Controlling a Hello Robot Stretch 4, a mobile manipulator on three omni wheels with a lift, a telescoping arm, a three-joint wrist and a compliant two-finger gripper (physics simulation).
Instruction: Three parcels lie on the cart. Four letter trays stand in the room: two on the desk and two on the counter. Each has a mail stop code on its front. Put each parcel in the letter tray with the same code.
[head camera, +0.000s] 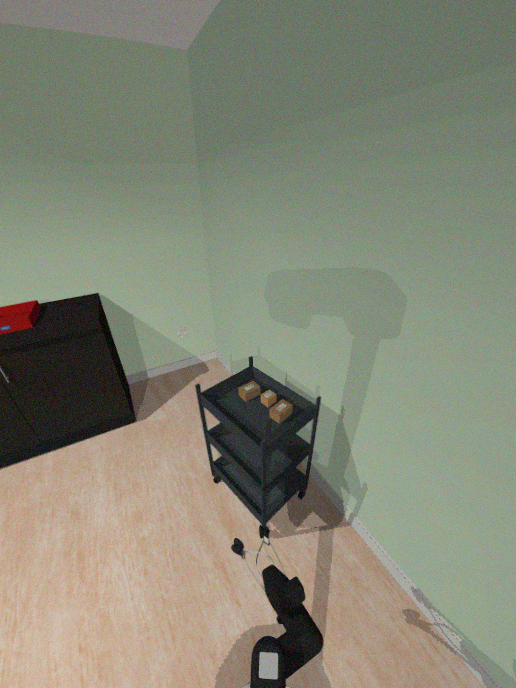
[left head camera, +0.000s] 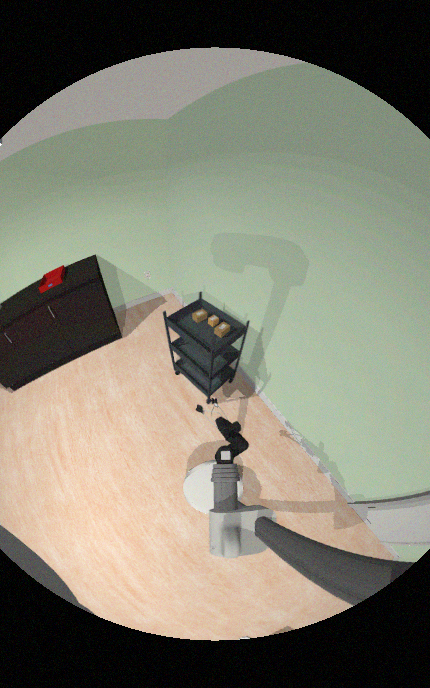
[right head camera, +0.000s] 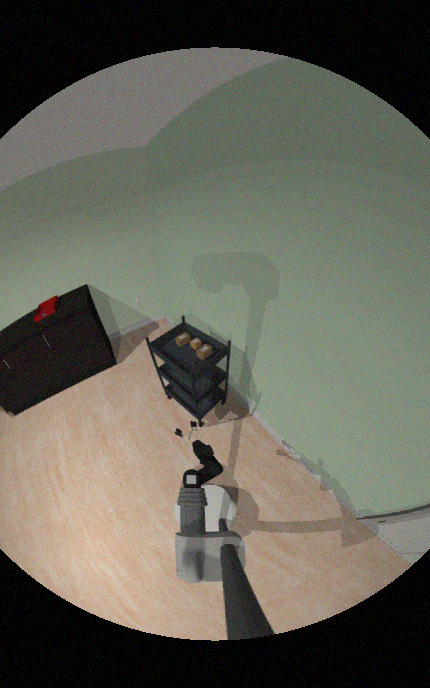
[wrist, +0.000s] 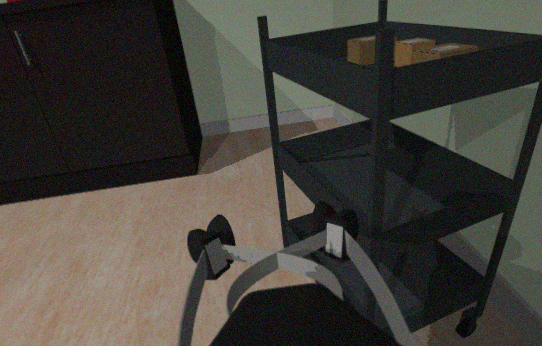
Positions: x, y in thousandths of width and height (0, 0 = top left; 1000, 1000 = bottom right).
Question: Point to a dark cart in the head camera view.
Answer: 503, 666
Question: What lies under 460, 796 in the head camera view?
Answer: My gripper.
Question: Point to a dark counter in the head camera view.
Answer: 137, 560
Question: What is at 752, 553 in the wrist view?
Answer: A dark cart.
